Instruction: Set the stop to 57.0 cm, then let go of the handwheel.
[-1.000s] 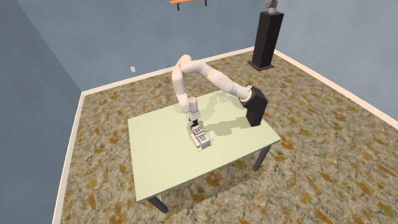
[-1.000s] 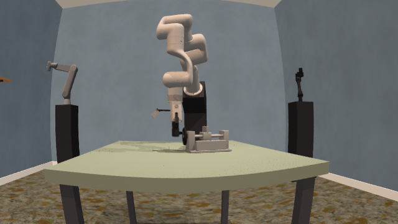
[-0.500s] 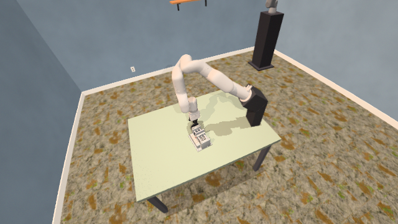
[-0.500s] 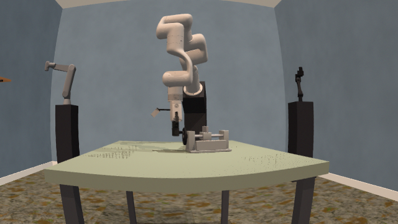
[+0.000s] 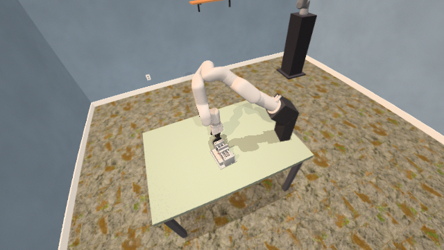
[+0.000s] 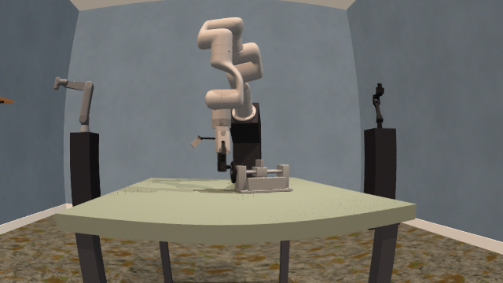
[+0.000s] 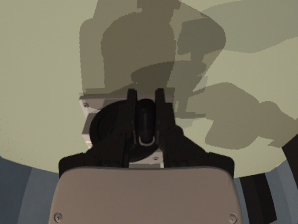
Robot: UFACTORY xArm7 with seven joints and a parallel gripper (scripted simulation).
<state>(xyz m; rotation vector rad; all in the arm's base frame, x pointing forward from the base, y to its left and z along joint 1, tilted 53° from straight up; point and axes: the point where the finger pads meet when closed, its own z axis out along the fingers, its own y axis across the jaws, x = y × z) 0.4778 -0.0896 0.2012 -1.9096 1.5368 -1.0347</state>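
Now: hand 2 cm to the right of the black handwheel and 1 cm above it. From my hand the other things lie so: grey stop block 15 cm to the left, 1 cm below, 1 cm ahead.
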